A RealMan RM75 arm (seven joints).
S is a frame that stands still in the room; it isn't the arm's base.
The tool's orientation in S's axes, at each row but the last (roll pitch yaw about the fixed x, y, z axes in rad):
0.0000 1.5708 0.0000
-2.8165 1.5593 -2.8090
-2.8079 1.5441 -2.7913
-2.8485 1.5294 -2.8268
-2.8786 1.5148 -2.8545
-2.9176 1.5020 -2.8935
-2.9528 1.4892 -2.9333
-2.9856 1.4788 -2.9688
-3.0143 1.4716 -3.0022
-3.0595 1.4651 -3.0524
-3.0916 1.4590 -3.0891
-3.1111 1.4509 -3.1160
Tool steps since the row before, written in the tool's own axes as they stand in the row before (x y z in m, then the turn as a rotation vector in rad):
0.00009 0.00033 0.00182 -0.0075 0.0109 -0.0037
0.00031 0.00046 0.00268 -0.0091 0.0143 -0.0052
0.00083 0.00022 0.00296 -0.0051 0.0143 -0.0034
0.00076 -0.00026 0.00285 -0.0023 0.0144 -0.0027
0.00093 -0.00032 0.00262 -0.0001 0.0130 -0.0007
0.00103 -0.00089 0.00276 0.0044 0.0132 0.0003
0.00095 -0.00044 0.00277 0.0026 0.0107 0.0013
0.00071 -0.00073 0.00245 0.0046 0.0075 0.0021
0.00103 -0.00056 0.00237 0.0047 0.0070 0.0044
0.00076 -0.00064 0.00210 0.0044 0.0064 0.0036
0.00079 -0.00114 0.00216 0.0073 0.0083 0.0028
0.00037 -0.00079 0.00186 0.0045 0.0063 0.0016
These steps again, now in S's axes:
0.00182 0.00033 -0.00009 -0.0037 0.0109 0.0075
0.00267 0.00048 -0.00034 -0.0052 0.0143 0.0091
0.00293 0.00026 -0.00091 -0.0035 0.0143 0.0051
0.00282 -0.00021 -0.00087 -0.0029 0.0144 0.0022
0.00257 -0.00027 -0.00107 -0.0010 0.0130 -0.0001
0.00271 -0.00084 -0.00120 -0.0003 0.0131 -0.0046
0.00269 -0.00040 -0.00116 0.0009 0.0107 -0.0029
0.00239 -0.00070 -0.00092 0.0015 0.0075 -0.0049
0.00226 -0.00055 -0.00125 0.0038 0.0070 -0.0052
0.00201 -0.00063 -0.00097 0.0031 0.0064 -0.0048
0.00206 -0.00114 -0.00102 0.0019 0.0083 -0.0076
0.00180 -0.00080 -0.00059 0.0011 0.0063 -0.0047

